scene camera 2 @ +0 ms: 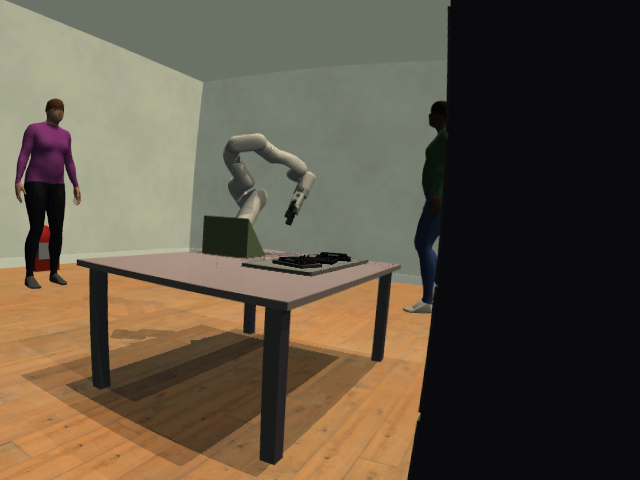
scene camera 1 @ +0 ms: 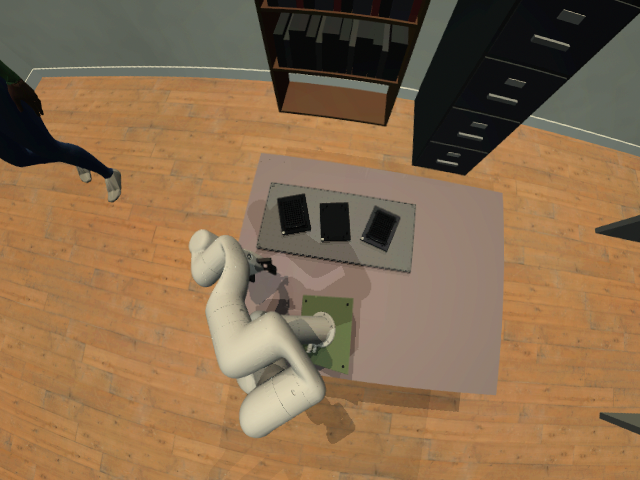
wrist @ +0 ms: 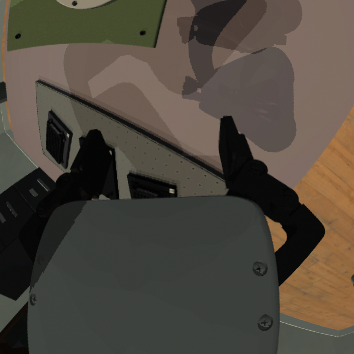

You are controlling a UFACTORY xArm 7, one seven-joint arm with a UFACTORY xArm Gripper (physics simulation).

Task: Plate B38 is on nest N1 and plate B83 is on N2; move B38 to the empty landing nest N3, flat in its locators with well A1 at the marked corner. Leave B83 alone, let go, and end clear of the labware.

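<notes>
One dark well plate sits on the left nest in scene camera 1, another dark well plate on the right nest, turned at an angle. Between them is a flat black nest bearing no plate, partly hidden behind a finger in the wrist view. Each nest has a small pale mark near its lower-left corner in scene camera 1. Labels are unreadable, so I cannot tell B38 from B83 or which nest number is which. My gripper is open and empty, above the table, left of and in front of the nests.
The nests stand on a grey perforated board on the pinkish table. The arm's green base stands in front of the board. A dark cabinet and a bookshelf stand beyond the table; people stand farther off.
</notes>
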